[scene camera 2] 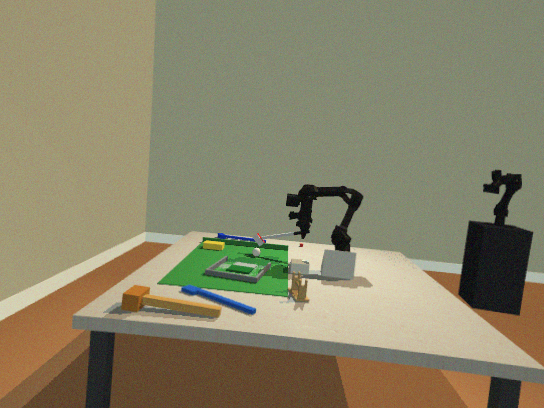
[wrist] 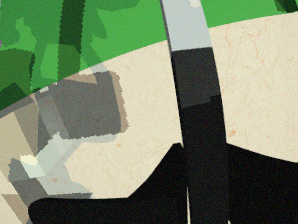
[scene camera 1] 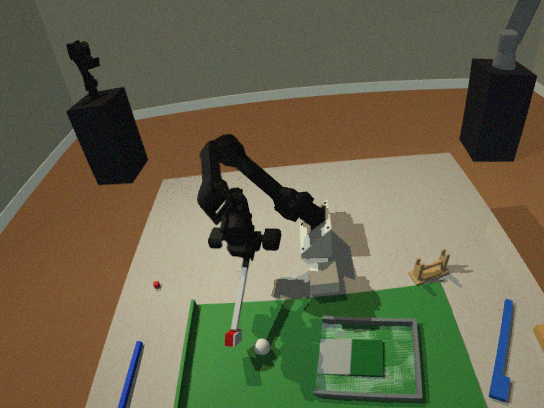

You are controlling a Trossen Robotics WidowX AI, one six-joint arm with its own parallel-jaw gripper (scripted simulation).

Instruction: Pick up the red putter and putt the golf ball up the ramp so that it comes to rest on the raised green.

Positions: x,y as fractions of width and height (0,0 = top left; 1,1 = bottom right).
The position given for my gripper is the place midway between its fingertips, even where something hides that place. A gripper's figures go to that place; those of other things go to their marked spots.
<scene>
My gripper (scene camera 1: 0.46,0.64): 1.00 m from the lens. A wooden stand (scene camera 1: 0.78,0.67): 1.07 m from the lens. A green mat (scene camera 1: 0.54,0.80) is 0.98 m from the lens.
</scene>
